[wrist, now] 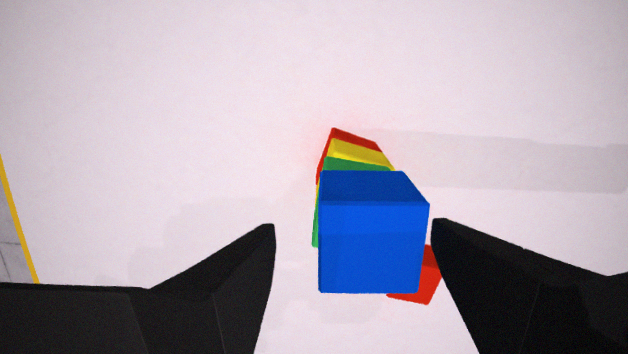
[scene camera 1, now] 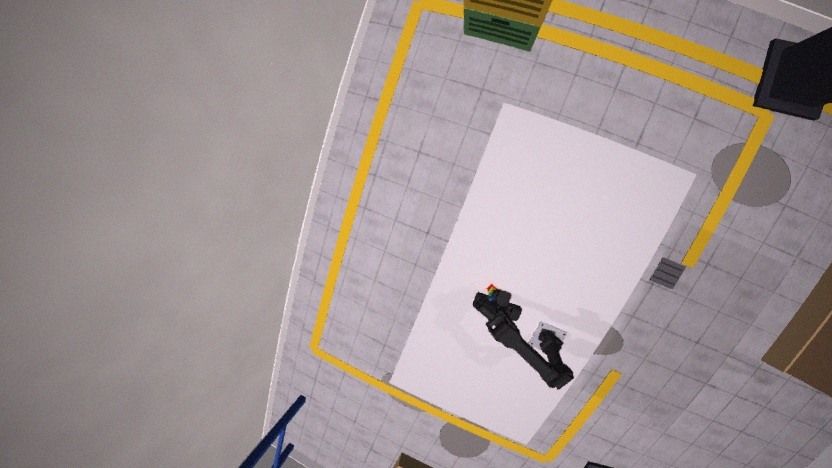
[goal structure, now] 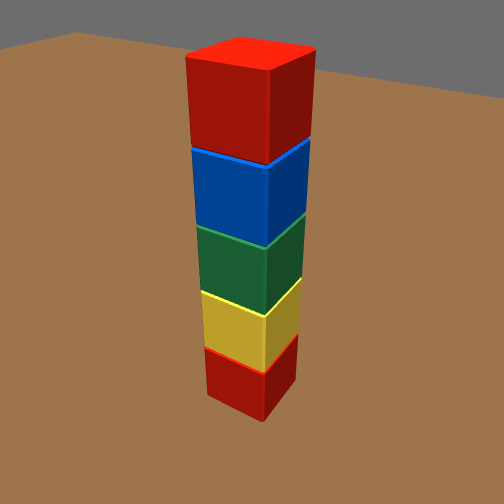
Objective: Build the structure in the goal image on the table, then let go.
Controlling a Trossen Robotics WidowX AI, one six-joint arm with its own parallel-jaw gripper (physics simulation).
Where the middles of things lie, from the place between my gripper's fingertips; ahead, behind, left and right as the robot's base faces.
Now: hand right at the blue cube (wrist: 372,225). Round my hand: green cube (wrist: 330,163) (3 cm below); then yellow cube (wrist: 340,149) (6 cm below).
